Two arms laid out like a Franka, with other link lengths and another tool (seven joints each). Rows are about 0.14 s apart.
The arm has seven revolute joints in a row. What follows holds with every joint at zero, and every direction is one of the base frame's.
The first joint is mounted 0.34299 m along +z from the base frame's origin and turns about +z.
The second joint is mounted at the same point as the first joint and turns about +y.
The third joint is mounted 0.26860 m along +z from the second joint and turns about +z.
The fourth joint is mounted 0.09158 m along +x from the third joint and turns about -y.
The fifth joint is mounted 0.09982 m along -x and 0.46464 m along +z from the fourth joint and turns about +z.
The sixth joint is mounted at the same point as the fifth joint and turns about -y.
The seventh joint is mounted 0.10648 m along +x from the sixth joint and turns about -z.
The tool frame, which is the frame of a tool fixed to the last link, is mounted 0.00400 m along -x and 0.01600 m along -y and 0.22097 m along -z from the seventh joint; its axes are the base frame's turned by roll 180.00, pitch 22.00 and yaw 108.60 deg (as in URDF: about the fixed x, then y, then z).
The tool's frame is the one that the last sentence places.
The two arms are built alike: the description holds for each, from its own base.
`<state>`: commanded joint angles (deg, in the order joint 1, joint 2, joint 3, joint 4, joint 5, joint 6, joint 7); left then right.
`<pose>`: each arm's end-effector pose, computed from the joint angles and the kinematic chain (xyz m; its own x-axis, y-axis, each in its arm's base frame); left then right.
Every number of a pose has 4 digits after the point.
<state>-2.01 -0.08 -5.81 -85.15 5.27 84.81 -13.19 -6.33 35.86 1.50 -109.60 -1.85 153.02 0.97</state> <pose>0.6454 -0.0839 0.5291 -0.3810 0.8750 -0.2988 0.9103 0.4116 0.0447 0.7044 -0.0737 -0.0245 -0.1732 0.8950 -0.4110 0.9618 0.2435 0.1248</pose>
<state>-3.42 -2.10 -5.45 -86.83 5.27 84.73 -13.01 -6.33 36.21 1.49 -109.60 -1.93 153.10 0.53</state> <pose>0.6344 -0.0949 0.5352 -0.3609 0.8837 -0.2981 0.9186 0.3920 0.0500 0.7025 -0.0736 -0.0286 -0.1829 0.8930 -0.4113 0.9603 0.2519 0.1198</pose>
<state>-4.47 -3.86 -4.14 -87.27 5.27 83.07 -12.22 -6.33 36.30 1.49 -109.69 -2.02 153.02 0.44</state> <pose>0.6217 -0.0901 0.5474 -0.3573 0.8866 -0.2937 0.9214 0.3860 0.0445 0.7009 -0.0735 -0.0306 -0.1874 0.8921 -0.4111 0.9601 0.2548 0.1152</pose>
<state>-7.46 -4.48 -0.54 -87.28 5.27 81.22 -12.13 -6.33 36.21 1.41 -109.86 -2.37 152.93 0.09</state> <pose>0.6133 -0.0812 0.5509 -0.3742 0.8818 -0.2869 0.9175 0.3971 0.0238 0.6996 -0.0745 -0.0311 -0.1977 0.8882 -0.4147 0.9579 0.2649 0.1108</pose>
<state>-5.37 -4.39 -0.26 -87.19 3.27 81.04 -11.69 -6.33 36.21 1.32 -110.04 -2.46 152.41 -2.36</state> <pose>0.6150 -0.0638 0.5504 -0.4023 0.8600 -0.3140 0.9054 0.4245 0.0024 0.6966 -0.0757 -0.0336 -0.2406 0.8765 -0.4169 0.9471 0.3060 0.0967</pose>
